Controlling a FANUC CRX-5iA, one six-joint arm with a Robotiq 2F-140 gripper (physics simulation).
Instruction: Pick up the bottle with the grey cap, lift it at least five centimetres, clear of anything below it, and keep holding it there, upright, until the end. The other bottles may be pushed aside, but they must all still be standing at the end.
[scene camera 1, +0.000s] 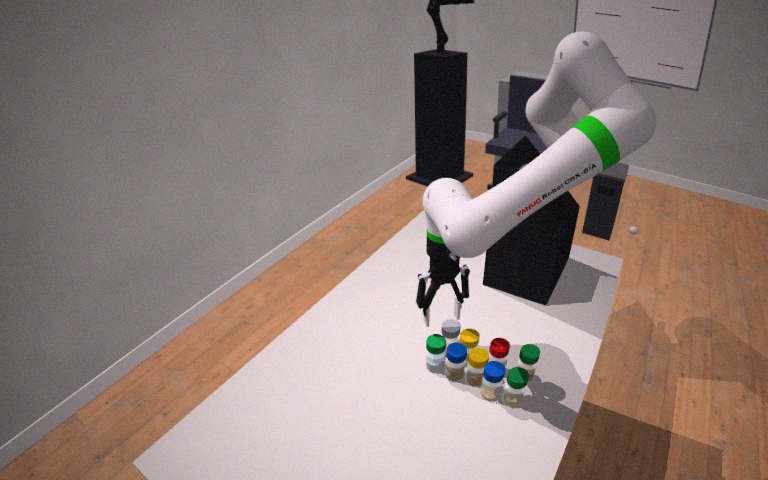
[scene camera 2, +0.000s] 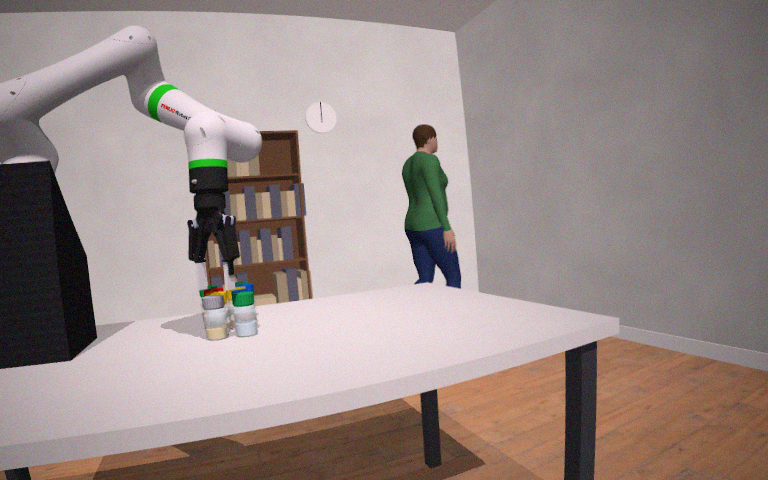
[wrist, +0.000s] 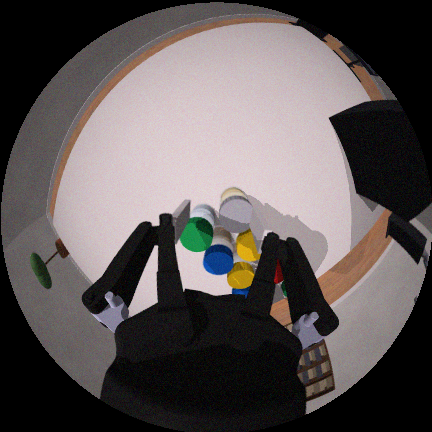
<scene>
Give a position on a green-capped bottle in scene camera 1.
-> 435, 344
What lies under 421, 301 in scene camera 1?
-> My gripper.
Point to a grey-capped bottle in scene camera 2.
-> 215, 321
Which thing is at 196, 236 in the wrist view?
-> A green-capped bottle.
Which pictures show my gripper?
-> Scene camera 1, scene camera 2 and the wrist view: all of them.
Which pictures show the green-capped bottle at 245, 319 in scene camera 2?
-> Scene camera 1, scene camera 2 and the wrist view: all of them.
</scene>
